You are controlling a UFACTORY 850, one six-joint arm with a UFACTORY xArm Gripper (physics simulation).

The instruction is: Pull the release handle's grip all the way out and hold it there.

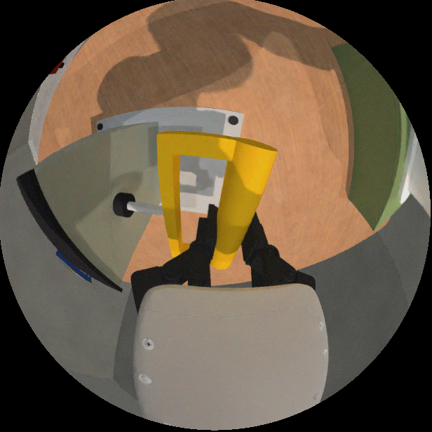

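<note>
The release handle's yellow grip (pixel 247 175) is a thick round bar, joined by crosspieces to a thinner yellow bar (pixel 170 200) on its left. A pale metal rod (pixel 145 207) runs from a black round collar (pixel 124 205) on the grey-green housing (pixel 92 185) to the yellow frame; a stretch of the rod shows between them. My gripper (pixel 228 218) is shut on the thick bar, with one black finger on each side of it. The left finger reaches through the opening of the frame. The finger faces against the bar are partly hidden.
A grey mounting plate (pixel 233 131) with dark bolts lies on the wooden table top (pixel 295 110) behind the grip. A green block (pixel 375 135) stands at the right. A black edge strip (pixel 60 230) borders the housing. A pale object (pixel 45 107) is at the upper left.
</note>
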